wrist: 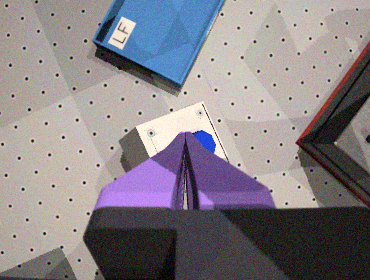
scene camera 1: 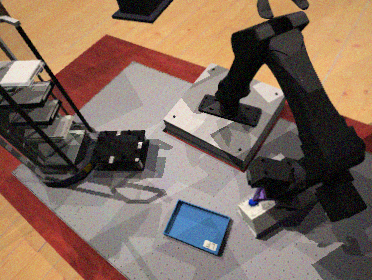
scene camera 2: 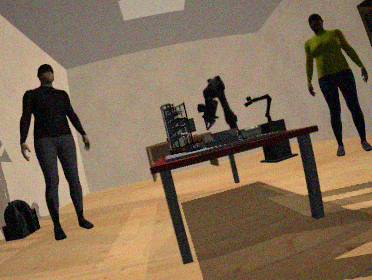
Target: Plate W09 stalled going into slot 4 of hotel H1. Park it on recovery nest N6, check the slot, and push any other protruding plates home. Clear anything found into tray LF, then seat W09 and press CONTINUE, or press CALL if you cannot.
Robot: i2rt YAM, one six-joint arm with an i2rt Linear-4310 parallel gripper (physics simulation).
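Note:
My gripper is shut and empty. Its purple fingertips are at the blue button on the white button box; the right finger partly covers this button in the wrist view. I cannot tell whether they touch. The box's other buttons and lettering are hidden. Blue tray LF shows a bare floor where visible. The hotel rack stands at the left, with a white plate above several grey ones. Plate names and slot numbers are unreadable.
A black block with white pads sits beside the hotel; no label is readable. The arm's raised light-grey base plate stands behind the tray. In the second scene view, people stand left and right of the table.

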